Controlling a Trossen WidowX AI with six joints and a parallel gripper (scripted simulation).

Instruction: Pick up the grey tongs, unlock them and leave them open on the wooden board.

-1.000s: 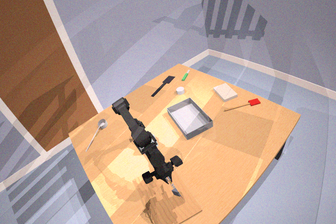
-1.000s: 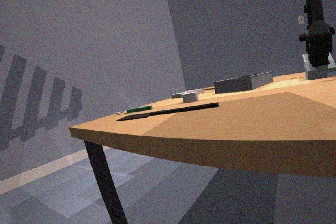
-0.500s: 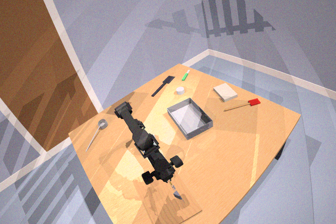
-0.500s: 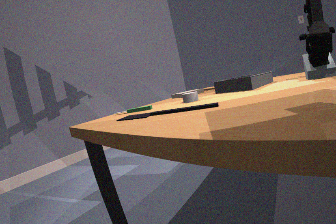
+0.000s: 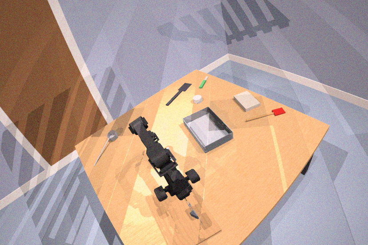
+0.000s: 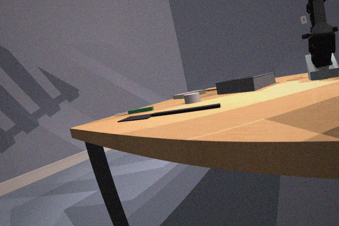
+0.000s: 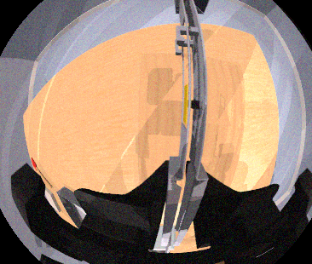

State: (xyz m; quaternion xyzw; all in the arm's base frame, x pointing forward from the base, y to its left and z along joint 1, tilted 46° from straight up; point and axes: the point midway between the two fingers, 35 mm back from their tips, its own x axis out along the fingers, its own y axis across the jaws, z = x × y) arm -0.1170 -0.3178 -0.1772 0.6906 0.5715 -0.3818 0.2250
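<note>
My gripper tip is 140 mm above the wooden board, 50 mm past it and 20 mm to the right of it. Round my gripper tip: white round cup 640 mm ahead, 580 mm to the left, 130 mm below; then red spatula 790 mm ahead, 140 mm below, 50 mm to the left; then grey roasting tin 450 mm ahead, 300 mm to the left, 120 mm below.
</note>
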